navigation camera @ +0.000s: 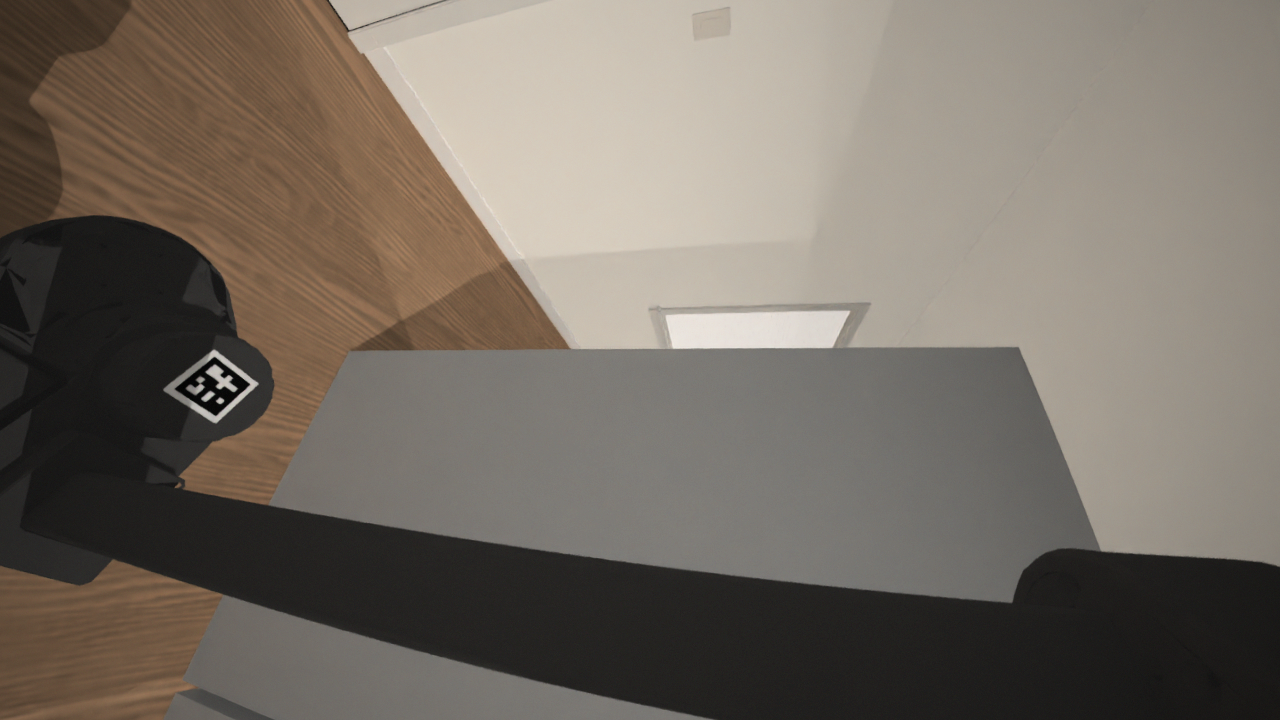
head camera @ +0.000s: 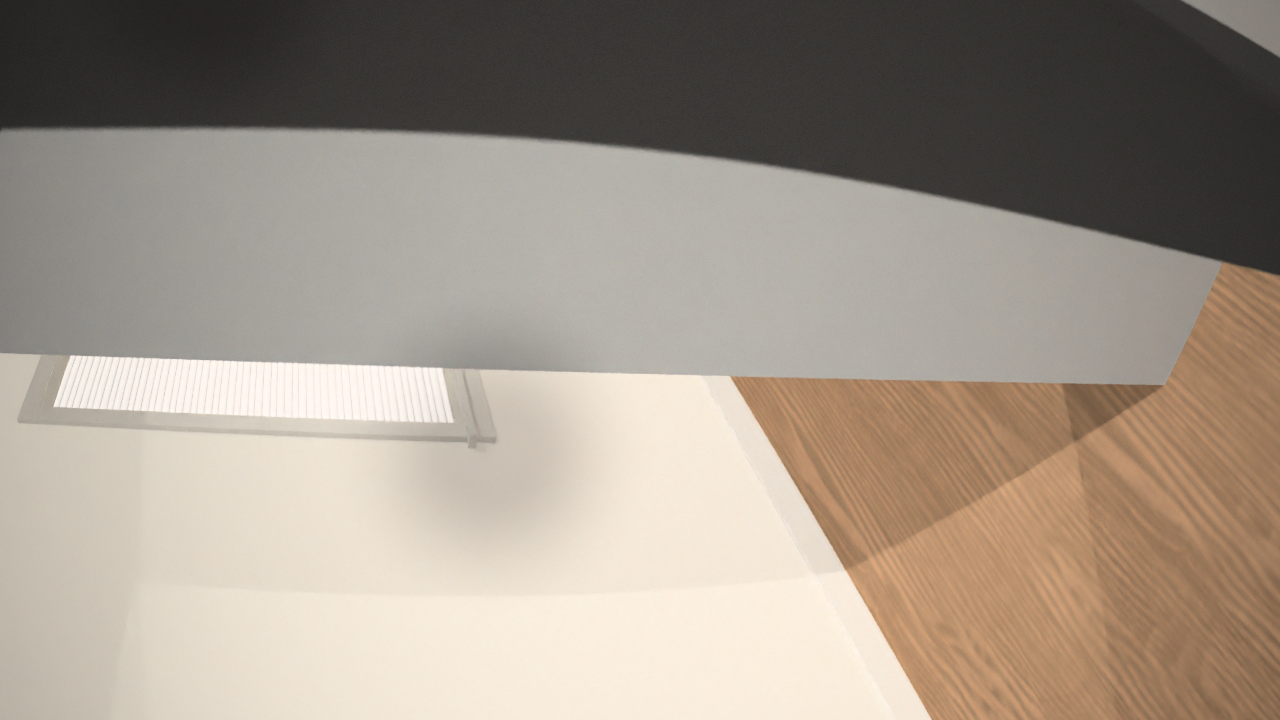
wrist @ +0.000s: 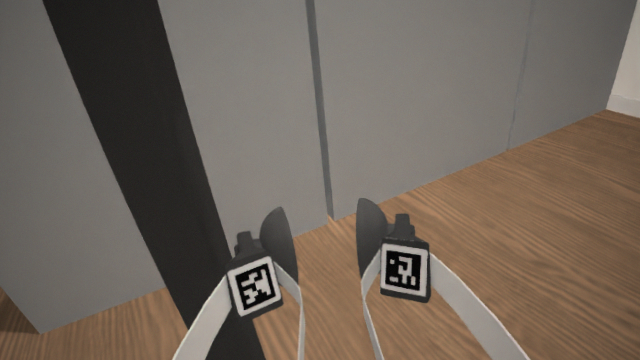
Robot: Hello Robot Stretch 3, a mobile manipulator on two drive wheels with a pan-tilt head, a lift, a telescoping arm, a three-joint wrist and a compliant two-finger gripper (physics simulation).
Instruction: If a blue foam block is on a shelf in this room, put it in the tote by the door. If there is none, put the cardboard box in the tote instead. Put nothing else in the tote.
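Frame: origin at the robot's base, x right, y ahead, z up, level; metres.
Seen in the pictures: gripper, fingertip midpoint: [wrist: 323,230].
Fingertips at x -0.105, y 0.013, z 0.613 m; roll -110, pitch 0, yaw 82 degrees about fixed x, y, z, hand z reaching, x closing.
A point is followed by its place in that frame.
My gripper [wrist: 323,230] @[x -0.105, y 0.013, z 0.613 m] is open in the wrist view. Its two dark fingertips stand apart, and wooden floor and the foot of a grey panelled surface show between and beyond them. A blue foam block, a cardboard box, a tote and a shelf do not show in the head, navigation or wrist views. The head camera's upper part is covered by a dark, out-of-focus shape.
A large grey cabinet-like body [head camera: 626,259] @[x -0.674, y -0.614, z 0.990 m] [navigation camera: 671,447] @[x -0.711, y -0.483, z 1.132 m] [wrist: 420,90] stands close by. Pale wall [head camera: 447,537] @[x -1.108, y -1.868, z 0.936 m] [navigation camera: 671,161] @[x -0.465, y -1.689, z 1.037 m] with a bright framed window [head camera: 255,389] @[x -1.619, y -2.004, z 1.404 m] [navigation camera: 756,328] @[x -1.689, y -2.024, z 1.466 m] is behind it. Wooden floor [head camera: 1029,582] @[x -0.553, y -1.232, z 0.001 m] [navigation camera: 268,161] @[x -0.089, y -0.944, z 0.001 m] [wrist: 525,225] @[x -0.659, y 0.760, z 0.000 m] runs along it. A dark bar [navigation camera: 537,591] of my own body crosses the navigation view.
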